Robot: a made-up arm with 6 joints.
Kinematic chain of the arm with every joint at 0, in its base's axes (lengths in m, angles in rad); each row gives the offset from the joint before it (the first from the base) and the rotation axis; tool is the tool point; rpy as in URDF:
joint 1: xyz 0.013 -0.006 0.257 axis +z
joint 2: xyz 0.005 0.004 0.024 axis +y
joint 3: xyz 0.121 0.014 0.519 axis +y
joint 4: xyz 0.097 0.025 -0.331 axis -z
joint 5: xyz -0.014 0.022 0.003 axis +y
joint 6: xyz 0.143 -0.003 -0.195 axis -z
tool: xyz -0.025 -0.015 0.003 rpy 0 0 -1.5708
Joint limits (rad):
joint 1: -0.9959..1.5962
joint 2: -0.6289..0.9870
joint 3: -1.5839..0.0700
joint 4: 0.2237..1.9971
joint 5: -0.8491..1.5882
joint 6: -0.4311..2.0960
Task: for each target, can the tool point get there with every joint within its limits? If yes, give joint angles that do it. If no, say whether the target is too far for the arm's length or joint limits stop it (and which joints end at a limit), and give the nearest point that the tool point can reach.
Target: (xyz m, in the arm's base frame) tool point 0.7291 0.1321 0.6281
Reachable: yes | joints -0.0234 0.1756 -1.4513 0.6336 1.1381 1.2289
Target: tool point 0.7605 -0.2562 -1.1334
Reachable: no: too far | nearest point 0.5906 -0.1993 -0.1123 | short by 1.037 m
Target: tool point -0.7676 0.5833 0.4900
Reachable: no: joint limits stop it (at a limit: joint 1, joint 5, joint 6) | nearest point -0.2593 0.5962 0.4900 | short by 0.508 m
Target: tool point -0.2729 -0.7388 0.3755
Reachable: no: joint limits stop it (at a limit: joint 1, joint 5, joint 6) | nearest point 0.1064 -0.4930 0.3755 | short by 0.452 m
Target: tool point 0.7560 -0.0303 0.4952
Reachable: yes | joints 0.1327 0.4094 -1.0309 1.1649 -0.6253 1.2484
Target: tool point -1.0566 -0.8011 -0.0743
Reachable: no: too far | nearest point 0.0029 -0.3217 0.1498 | short by 1.184 m
